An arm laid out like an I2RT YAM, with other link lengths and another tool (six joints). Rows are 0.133 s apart.
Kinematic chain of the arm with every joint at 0, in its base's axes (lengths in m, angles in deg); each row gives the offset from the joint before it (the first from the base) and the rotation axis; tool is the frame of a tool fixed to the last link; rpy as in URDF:
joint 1: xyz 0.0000 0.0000 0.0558 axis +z
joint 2: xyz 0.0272 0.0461 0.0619 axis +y
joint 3: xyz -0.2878 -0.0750 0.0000 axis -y
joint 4: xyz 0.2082 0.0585 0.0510 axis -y
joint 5: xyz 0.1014 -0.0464 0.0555 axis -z
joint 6: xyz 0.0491 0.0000 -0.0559 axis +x
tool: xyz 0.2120 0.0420 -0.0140 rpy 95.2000 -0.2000 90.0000
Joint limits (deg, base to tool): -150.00..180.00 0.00..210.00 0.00..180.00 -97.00..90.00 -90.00..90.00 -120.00..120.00
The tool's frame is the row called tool.
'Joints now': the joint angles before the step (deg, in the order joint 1, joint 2, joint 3, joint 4, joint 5, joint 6). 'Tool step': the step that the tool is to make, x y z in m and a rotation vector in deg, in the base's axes. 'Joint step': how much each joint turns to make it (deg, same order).
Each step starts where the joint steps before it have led.
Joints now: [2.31, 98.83, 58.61, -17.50, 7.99, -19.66]
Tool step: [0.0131, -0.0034, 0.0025, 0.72, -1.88, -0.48]
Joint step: [-0.99, 0.81, -0.01, 2.73, -0.83, -0.06]
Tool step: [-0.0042, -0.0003, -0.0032, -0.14, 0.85, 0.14]
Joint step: [0.00, 0.15, 0.02, -0.70, 0.02, -0.19]
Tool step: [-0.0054, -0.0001, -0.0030, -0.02, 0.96, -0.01]
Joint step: [0.01, 0.00, -0.02, -0.94, 0.01, 0.02]
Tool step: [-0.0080, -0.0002, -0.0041, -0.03, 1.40, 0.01]
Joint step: [-0.01, -0.01, -0.01, -1.40, -0.01, -0.01]
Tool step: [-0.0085, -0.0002, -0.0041, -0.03, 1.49, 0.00]
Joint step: [0.00, 0.01, 0.02, -1.51, -0.01, 0.00]
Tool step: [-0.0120, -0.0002, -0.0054, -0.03, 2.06, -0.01]
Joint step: [0.00, 0.00, 0.00, -2.06, -0.01, 0.02]
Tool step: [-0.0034, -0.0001, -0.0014, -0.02, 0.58, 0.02]
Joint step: [0.00, 0.00, 0.01, -0.59, -0.01, -0.03]
